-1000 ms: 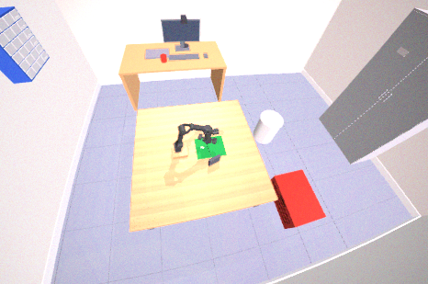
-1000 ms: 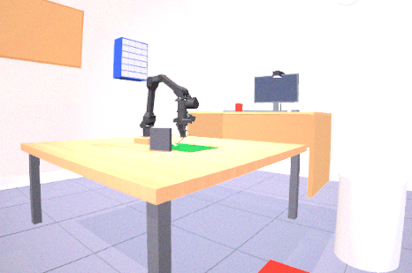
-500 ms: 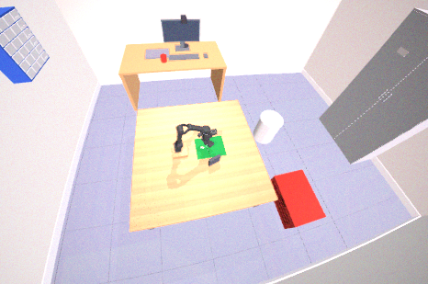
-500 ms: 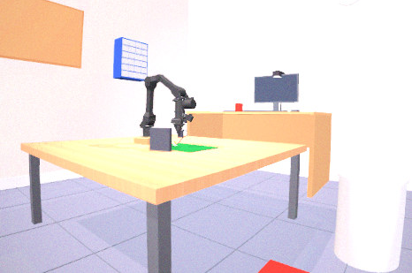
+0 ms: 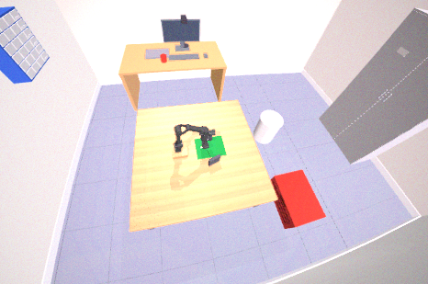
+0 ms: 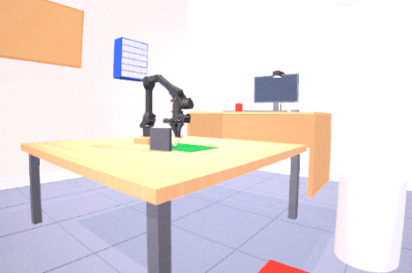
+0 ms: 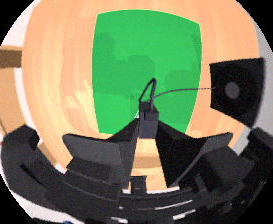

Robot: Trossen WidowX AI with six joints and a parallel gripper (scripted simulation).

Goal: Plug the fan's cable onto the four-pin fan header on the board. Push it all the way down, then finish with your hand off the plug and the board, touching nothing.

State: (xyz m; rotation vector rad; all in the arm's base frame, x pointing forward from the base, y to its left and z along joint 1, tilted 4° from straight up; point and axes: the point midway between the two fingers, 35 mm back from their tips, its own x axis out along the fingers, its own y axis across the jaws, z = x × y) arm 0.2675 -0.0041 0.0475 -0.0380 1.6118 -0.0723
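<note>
Right now the green board is 70 mm ahead of my gripper tip, 10 mm to the right of it and 80 mm below it. From my gripper tip the other things lie so: small dark plug (10 mm ahead, 10 mm above); dark fan (60 mm ahead, 180 mm to the right, 10 mm below).
</note>
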